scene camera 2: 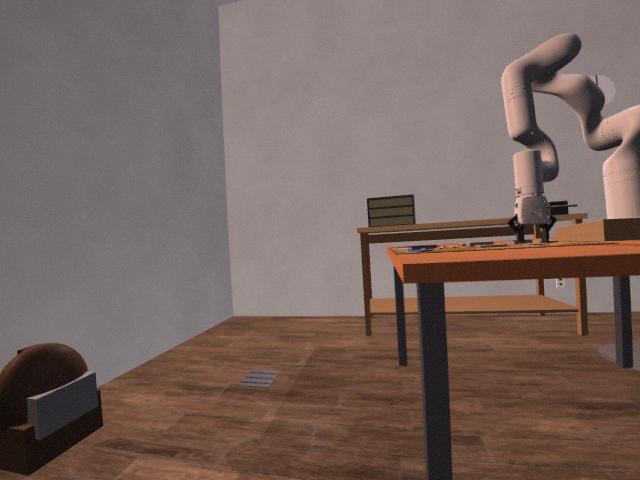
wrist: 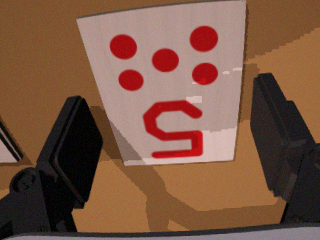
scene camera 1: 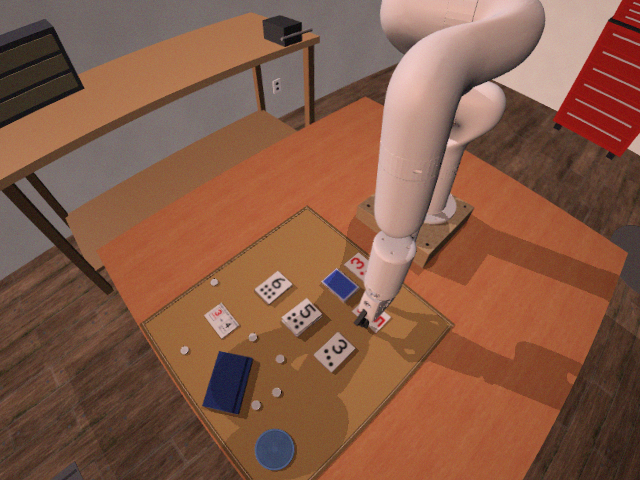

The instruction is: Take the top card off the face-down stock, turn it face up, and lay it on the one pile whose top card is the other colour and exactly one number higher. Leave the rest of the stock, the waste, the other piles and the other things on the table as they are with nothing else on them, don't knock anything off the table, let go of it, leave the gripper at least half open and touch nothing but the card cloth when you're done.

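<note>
Visible: a brown card cloth (wrist: pixel 51 64), a black 5 card (scene camera 1: pixel 302 315), a black 3 card (scene camera 1: pixel 337 349) and a dark blue notebook (scene camera 1: pixel 225 392). In the wrist view the black 5 card is out of frame, and the dark blue notebook is out of frame in the wrist view too. My gripper (scene camera 2: pixel 533 242) is visible; scene camera 1 shows the gripper (scene camera 1: pixel 372 314) also, as does the wrist view, with the gripper (wrist: pixel 170 109).
</note>
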